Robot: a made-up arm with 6 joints. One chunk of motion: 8 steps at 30 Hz.
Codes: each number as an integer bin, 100 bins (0 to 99) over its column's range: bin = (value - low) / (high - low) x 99, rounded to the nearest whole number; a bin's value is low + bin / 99 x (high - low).
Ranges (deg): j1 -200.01..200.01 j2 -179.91..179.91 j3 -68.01..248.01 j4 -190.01..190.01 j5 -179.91..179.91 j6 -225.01..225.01
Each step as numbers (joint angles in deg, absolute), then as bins.
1 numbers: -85.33 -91.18 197.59 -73.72 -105.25 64.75
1 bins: 28 24 83 30 21 64
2 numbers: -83.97 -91.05 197.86 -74.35 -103.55 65.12
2 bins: 29 24 83 30 21 64
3 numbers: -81.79 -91.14 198.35 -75.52 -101.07 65.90
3 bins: 29 24 83 30 22 64
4 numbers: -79.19 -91.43 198.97 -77.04 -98.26 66.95
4 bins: 30 24 84 29 22 64
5 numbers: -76.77 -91.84 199.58 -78.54 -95.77 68.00
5 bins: 31 24 84 29 23 64
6 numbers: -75.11 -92.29 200.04 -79.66 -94.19 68.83
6 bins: 31 24 84 29 24 65
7 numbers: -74.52 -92.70 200.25 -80.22 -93.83 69.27
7 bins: 31 24 84 29 24 65
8 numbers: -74.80 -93.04 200.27 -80.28 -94.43 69.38
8 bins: 31 24 84 29 24 65
